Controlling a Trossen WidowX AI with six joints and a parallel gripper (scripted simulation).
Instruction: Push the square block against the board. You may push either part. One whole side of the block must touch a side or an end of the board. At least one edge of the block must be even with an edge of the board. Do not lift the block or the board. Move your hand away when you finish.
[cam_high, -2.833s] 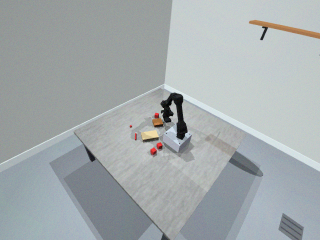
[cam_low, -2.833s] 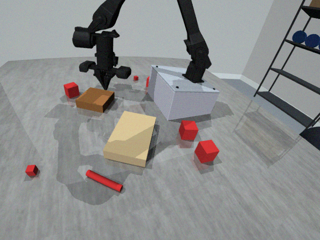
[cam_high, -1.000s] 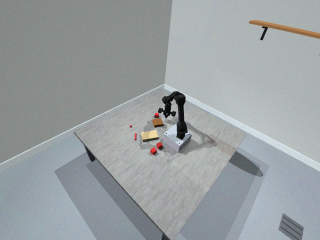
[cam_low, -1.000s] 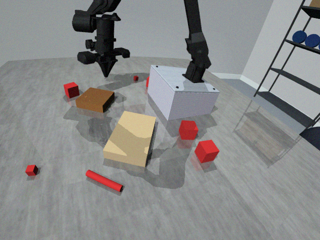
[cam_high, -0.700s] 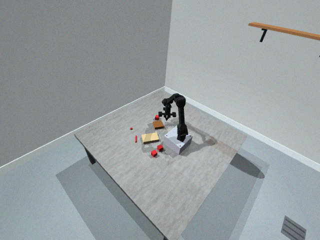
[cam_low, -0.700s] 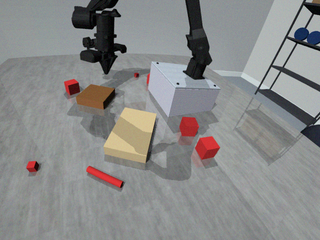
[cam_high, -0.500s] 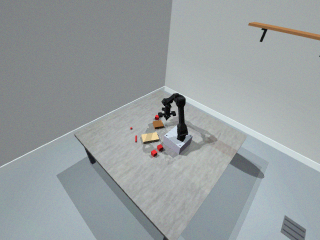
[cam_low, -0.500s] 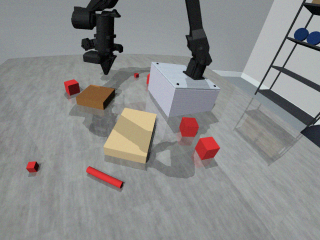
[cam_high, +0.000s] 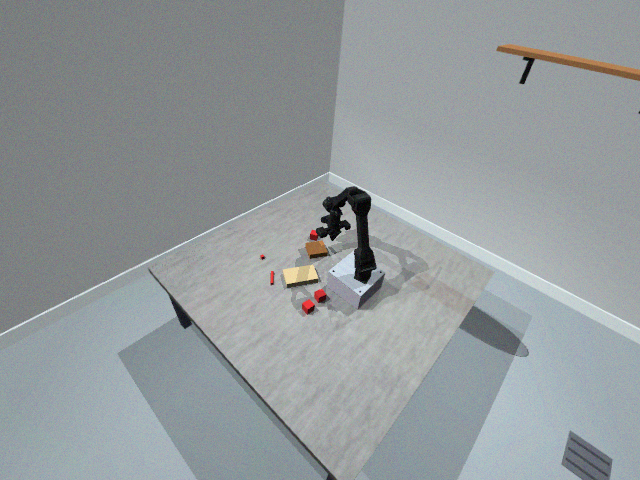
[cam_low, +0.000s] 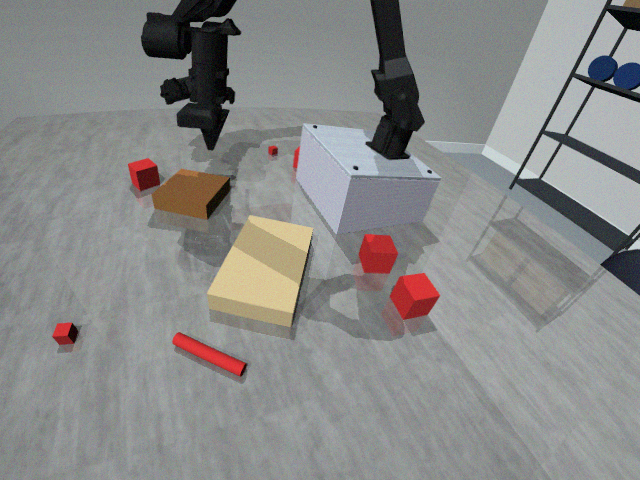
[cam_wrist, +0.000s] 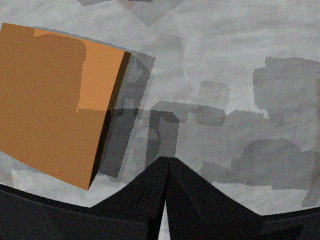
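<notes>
The square block lies 7 cm to the left of my gripper tip, 6 cm ahead of it and 4 cm below it. Also, from my gripper tip: board 28 cm to the left, 4 cm below, 2 cm ahead; then red rod 36 cm to the left, 13 cm ahead, 5 cm below.
</notes>
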